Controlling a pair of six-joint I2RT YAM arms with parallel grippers.
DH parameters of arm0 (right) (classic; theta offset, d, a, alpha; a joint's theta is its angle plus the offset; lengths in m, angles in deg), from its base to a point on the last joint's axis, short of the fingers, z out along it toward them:
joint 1: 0 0.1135 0.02 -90
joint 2: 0 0 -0.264 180
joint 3: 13.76 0 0.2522 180
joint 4: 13.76 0 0.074 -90
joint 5: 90 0 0 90
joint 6: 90 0.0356 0 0
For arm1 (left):
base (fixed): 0 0 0 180
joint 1: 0 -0.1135 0.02 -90
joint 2: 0 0 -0.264 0
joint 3: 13.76 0 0.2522 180
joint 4: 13.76 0 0.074 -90
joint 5: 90 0 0 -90
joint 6: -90 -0.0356 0 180
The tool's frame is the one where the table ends.
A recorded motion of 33 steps. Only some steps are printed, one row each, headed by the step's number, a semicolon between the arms.
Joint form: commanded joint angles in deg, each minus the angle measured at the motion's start. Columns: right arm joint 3, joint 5, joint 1, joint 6, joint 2, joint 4; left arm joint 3, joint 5, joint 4, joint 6, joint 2, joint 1.
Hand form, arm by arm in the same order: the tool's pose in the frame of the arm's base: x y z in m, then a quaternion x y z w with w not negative. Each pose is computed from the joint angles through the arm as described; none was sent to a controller.
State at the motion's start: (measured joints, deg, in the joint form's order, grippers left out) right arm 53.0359 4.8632 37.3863 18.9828 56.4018 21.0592; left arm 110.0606 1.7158 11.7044 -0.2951 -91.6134 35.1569
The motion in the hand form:
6: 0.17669 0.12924 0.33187 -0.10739 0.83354 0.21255 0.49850; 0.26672 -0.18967 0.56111 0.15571 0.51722 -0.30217 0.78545
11: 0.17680 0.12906 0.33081 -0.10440 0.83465 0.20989 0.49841; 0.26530 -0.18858 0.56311 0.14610 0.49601 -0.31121 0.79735
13: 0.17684 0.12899 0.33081 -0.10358 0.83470 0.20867 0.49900; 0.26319 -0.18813 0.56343 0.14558 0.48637 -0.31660 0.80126
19: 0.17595 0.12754 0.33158 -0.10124 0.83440 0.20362 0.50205; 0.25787 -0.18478 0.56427 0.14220 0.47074 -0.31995 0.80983
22: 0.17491 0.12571 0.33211 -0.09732 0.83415 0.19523 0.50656; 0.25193 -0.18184 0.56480 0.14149 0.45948 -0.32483 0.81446
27: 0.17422 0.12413 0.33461 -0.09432 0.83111 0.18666 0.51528; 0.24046 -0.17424 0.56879 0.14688 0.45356 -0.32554 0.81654
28: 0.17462 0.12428 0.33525 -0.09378 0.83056 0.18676 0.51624; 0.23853 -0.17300 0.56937 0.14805 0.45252 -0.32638 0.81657
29: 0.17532 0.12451 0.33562 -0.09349 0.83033 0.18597 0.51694; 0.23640 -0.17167 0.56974 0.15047 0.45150 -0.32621 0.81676
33: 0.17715 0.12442 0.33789 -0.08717 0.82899 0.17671 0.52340; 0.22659 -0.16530 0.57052 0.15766 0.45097 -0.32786 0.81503
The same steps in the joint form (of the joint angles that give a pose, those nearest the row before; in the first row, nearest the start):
6: -0.65 1.28 -0.21 -0.44 -0.68 0.12; -1.40 0.68 -16.94 5.68 2.36 0.00
11: -0.83 1.71 -0.19 -0.26 -0.68 0.12; -2.58 0.56 -20.95 6.40 2.64 0.00
13: -0.83 1.90 -0.18 -0.26 -0.68 0.12; -3.47 0.86 -22.68 6.62 3.06 0.12
19: -0.83 2.56 -0.24 -0.44 -1.03 0.38; -5.37 0.88 -25.45 6.61 4.31 0.18
22: -0.92 3.68 -0.27 -0.68 -1.46 0.65; -7.06 1.12 -27.29 6.73 5.60 0.34
27: -0.75 4.94 -0.29 -1.23 -1.83 0.57; -8.30 1.78 -26.75 6.37 7.93 0.35
28: -0.61 4.98 -0.32 -1.23 -1.74 0.48; -8.52 1.96 -26.67 6.37 8.32 0.35
29: -0.48 5.05 -0.37 -1.29 -1.57 0.39; -8.82 2.21 -26.55 6.21 8.78 0.35
33: 0.05 6.42 -0.46 -1.49 -1.18 0.22; -10.36 3.05 -25.65 6.03 11.02 0.35

